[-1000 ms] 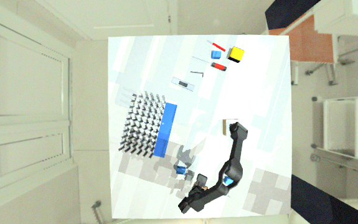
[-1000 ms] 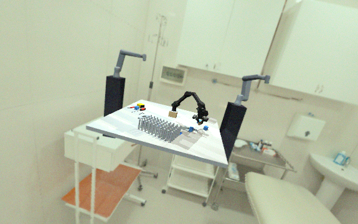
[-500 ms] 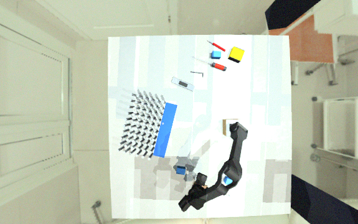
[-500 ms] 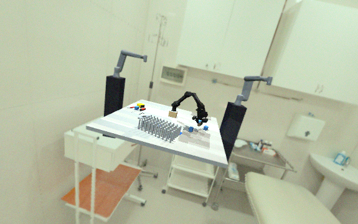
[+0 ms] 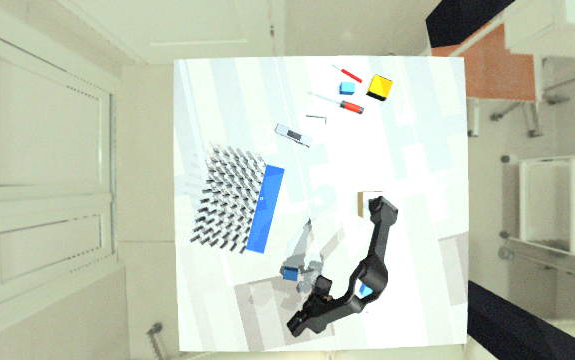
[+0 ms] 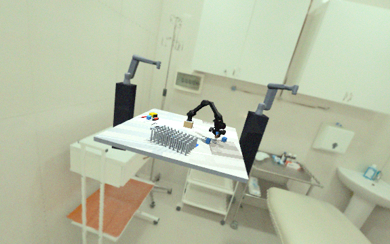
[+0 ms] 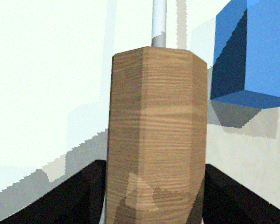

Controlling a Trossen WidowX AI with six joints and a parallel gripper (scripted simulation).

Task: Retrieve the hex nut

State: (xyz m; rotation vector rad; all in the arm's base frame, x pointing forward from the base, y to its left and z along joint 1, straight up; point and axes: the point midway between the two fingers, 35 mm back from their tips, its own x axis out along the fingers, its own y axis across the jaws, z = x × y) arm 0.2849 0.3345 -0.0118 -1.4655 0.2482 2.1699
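My gripper tip is 90 mm past the hook tool and 50 mm to the right of it. The rest, counted from my gripper tip: blue taped strip 400 mm to the right, 180 mm ahead, 40 mm below; then yellow block 830 mm to the right, 400 mm behind, 20 mm below; then grey flat tool 690 mm to the right, 30 mm below.
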